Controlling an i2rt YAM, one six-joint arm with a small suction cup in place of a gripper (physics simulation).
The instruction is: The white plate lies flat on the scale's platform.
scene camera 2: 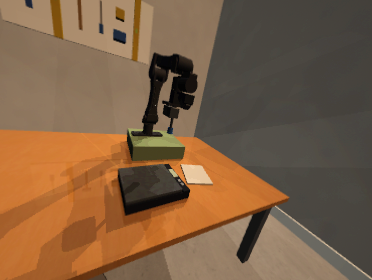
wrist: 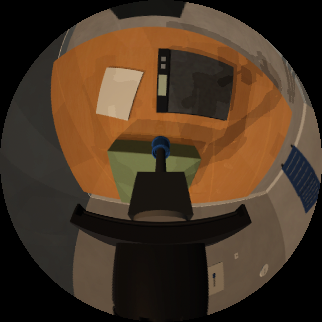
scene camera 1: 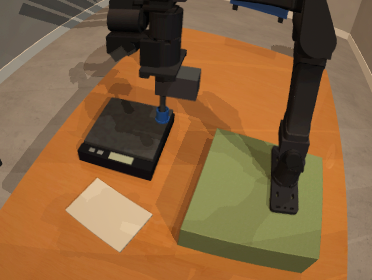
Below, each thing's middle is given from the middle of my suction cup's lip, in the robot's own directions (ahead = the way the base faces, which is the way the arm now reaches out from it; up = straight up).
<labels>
My suction cup is 19 cm above the black scale (scene camera 1: 126,138), 12 cm short of it and 11 cm to the left of it. From my suction cup the other things lie so: white plate (scene camera 1: 109,215): 21 cm below, 14 cm to the left, 9 cm ahead.
</labels>
